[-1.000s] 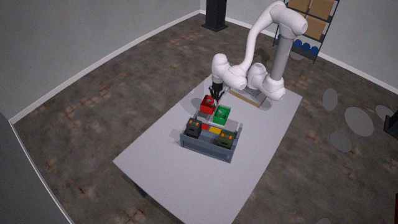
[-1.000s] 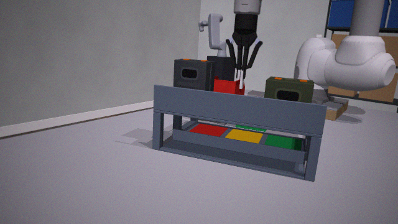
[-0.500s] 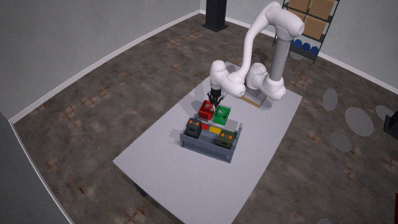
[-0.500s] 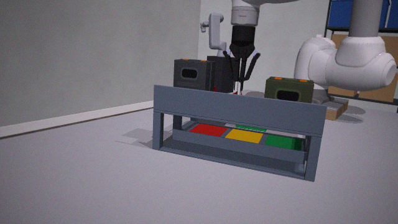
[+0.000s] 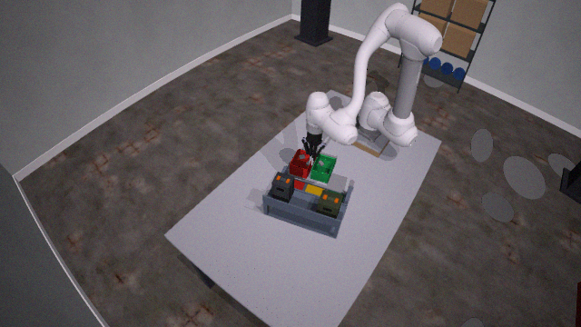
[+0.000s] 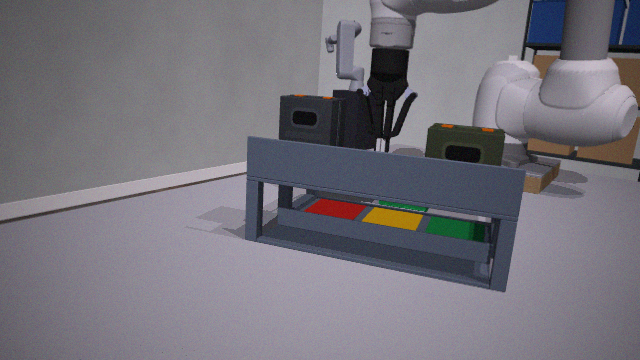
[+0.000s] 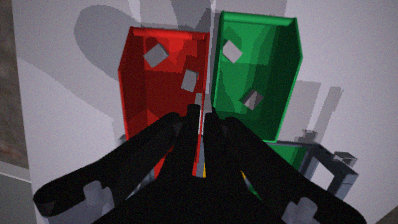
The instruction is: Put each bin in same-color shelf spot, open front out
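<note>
Now: the red bin 1 cm ahead of my hand, 5 cm to the right of it and 4 cm below it. Also, from my hand: olive box (20 cm ahead, 27 cm to the left, 5 cm above); then green bin (6 cm behind, 5 cm to the left, 6 cm below); then dark grey box (28 cm ahead, 6 cm to the left, 6 cm above).
</note>
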